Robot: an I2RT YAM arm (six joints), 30 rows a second.
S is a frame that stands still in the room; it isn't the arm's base.
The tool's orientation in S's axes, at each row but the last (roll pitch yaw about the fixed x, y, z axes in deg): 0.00 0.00 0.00; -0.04 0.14 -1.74; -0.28 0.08 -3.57; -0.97 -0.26 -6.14; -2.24 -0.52 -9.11; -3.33 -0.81 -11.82
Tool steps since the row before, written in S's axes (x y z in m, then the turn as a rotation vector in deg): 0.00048 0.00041 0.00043 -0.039 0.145 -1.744; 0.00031 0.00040 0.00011 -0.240 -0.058 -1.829; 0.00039 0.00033 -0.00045 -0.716 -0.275 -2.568; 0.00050 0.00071 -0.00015 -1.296 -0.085 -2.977; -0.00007 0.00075 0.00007 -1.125 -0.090 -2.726; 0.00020 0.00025 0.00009 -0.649 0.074 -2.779
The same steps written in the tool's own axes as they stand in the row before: 0.00048 0.00041 0.00043 -0.039 0.145 -1.744; 0.00030 0.00041 0.00011 -0.234 -0.064 -1.830; 0.00037 0.00036 -0.00045 -0.694 -0.306 -2.570; 0.00042 0.00076 -0.00014 -1.293 -0.173 -2.975; -0.00019 0.00073 0.00010 -1.121 -0.161 -2.724; 0.00015 0.00028 0.00010 -0.690 0.100 -2.768
